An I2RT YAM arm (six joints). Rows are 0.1 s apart.
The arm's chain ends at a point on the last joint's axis. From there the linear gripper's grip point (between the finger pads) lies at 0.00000 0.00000 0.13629 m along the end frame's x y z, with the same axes.
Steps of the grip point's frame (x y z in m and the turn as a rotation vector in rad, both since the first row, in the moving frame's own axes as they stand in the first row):
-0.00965 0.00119 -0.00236 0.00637 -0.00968 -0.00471
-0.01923 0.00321 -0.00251 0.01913 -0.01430 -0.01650
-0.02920 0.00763 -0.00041 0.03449 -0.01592 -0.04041
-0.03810 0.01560 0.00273 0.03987 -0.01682 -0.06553
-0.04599 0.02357 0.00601 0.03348 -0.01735 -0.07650
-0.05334 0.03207 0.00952 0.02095 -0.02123 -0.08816
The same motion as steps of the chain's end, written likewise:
-0.00833 0.00206 -0.00235 0.00637 -0.00968 -0.00471
-0.01726 0.00580 -0.00247 0.01913 -0.01430 -0.01650
-0.02694 0.01228 -0.00031 0.03449 -0.01592 -0.04041
-0.03563 0.02095 0.00286 0.03987 -0.01682 -0.06553
-0.04345 0.02804 0.00611 0.03348 -0.01735 -0.07650
-0.05032 0.03479 0.00958 0.02095 -0.02123 -0.08816

